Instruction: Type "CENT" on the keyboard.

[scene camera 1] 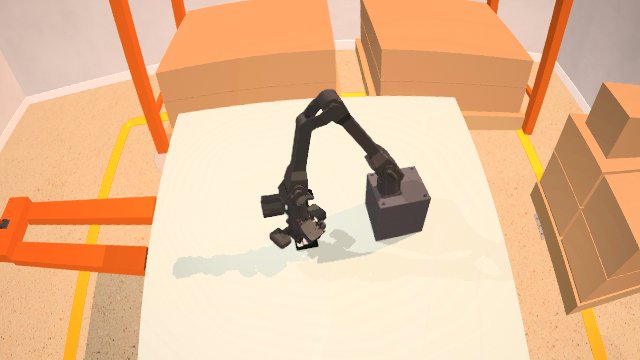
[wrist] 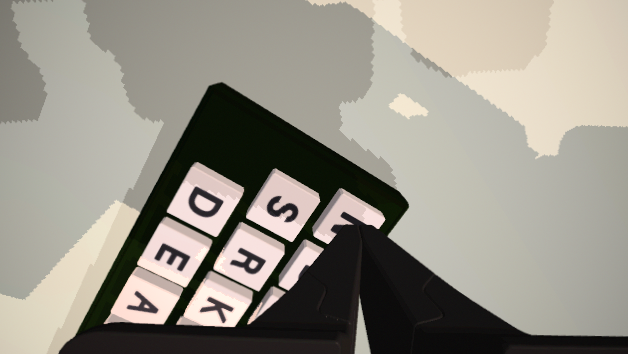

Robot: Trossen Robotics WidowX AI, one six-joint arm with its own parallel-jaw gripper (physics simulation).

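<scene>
The gripper appears in the pictures, the wrist view among them. An E key is visible as well, and so is an N key.
</scene>
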